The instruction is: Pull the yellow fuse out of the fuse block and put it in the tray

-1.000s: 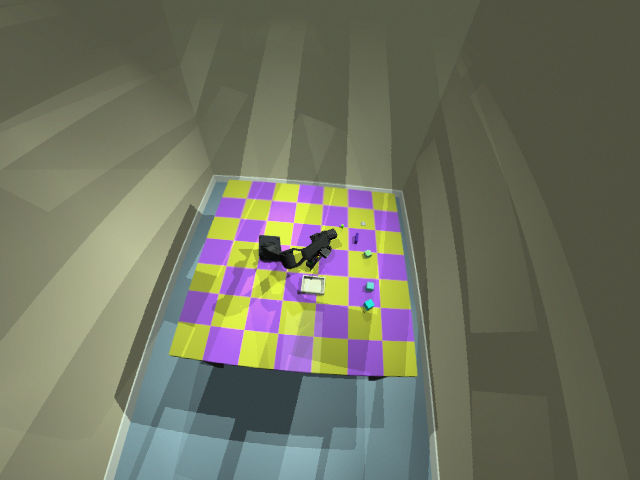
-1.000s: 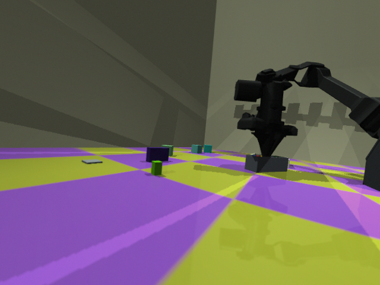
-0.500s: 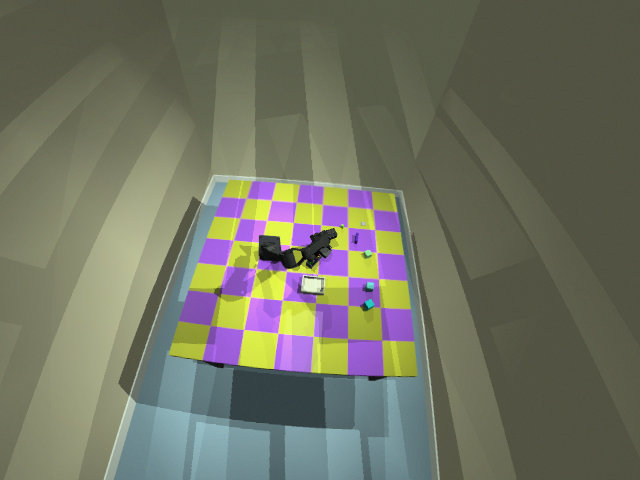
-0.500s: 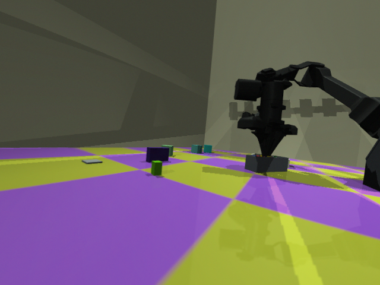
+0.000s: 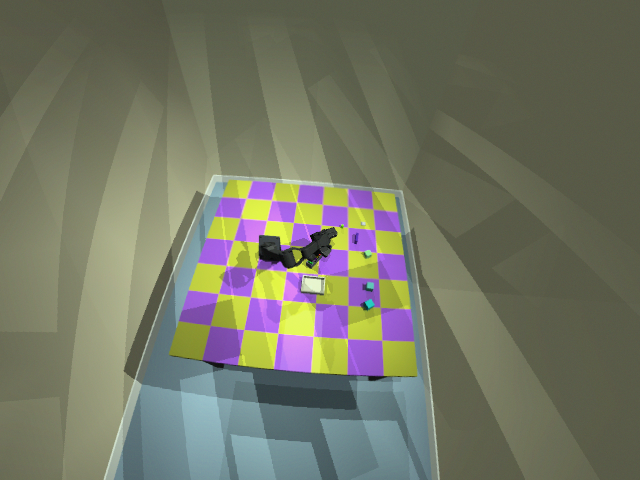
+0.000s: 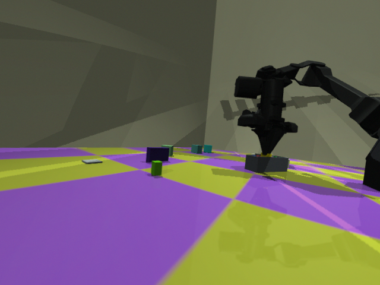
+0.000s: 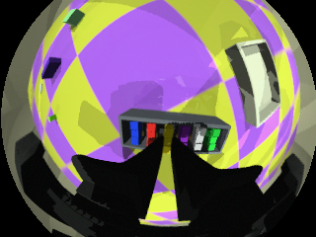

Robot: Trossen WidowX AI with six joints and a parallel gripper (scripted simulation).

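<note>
The tray is 180 mm to the right of my gripper tip, 40 mm below it and 10 mm behind it. The rest, counted from my gripper tip: yellow fuse 10 mm below; then flat grey tile 320 mm ahead, 300 mm to the left, 40 mm below.
</note>
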